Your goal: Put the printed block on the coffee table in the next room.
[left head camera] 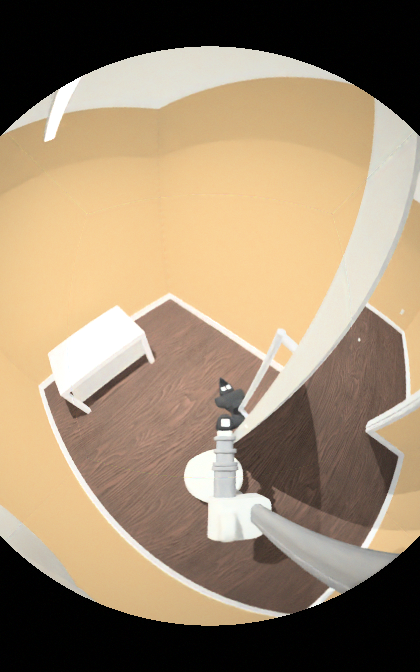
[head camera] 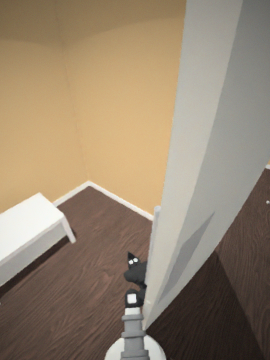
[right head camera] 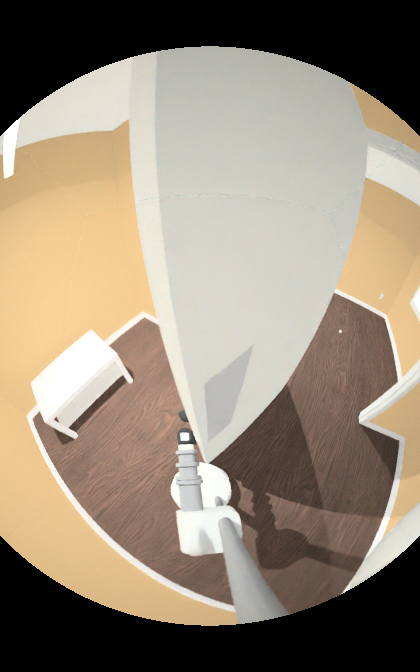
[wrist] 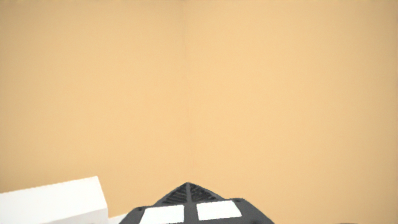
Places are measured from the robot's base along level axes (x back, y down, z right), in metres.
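Pixels of known places: gripper, between the fingertips: (head camera: 127, 252) (wrist: 188, 198).
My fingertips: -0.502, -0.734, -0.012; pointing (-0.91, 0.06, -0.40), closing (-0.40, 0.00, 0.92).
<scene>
Behind a point stands the place of what it marks, as x, y, z.
My gripper (head camera: 131, 256) (left head camera: 222, 382) (wrist: 188, 198) @(-0.502, -0.734, -0.012) is shut, its two dark fingertips meeting in a point with nothing between them. In the right head view the door edge mostly hides it. The printed block does not show in these views. A low white table (head camera: 31, 220) @(-0.997, -0.422, -0.932) (left head camera: 95, 345) (right head camera: 75, 367) (wrist: 55, 201) @(-1.046, -0.422, -0.916) stands against the wall at the left, apart from the gripper and ahead to its left; whether it is the coffee table I cannot tell. Its visible top bears no block.
A tall grey-white panel, like a door (head camera: 197, 125) @(-0.208, -1.494, 0.054) (left head camera: 377, 220) (right head camera: 250, 200), stands upright close to the right of the arm and wrist. A thin white frame (left head camera: 263, 367) is partly behind it. A small white speck (head camera: 267, 202) @(-1.454, 0.013, 2.166) (left head camera: 359, 339) (right head camera: 340, 331) lies on the floor beyond the panel.
</scene>
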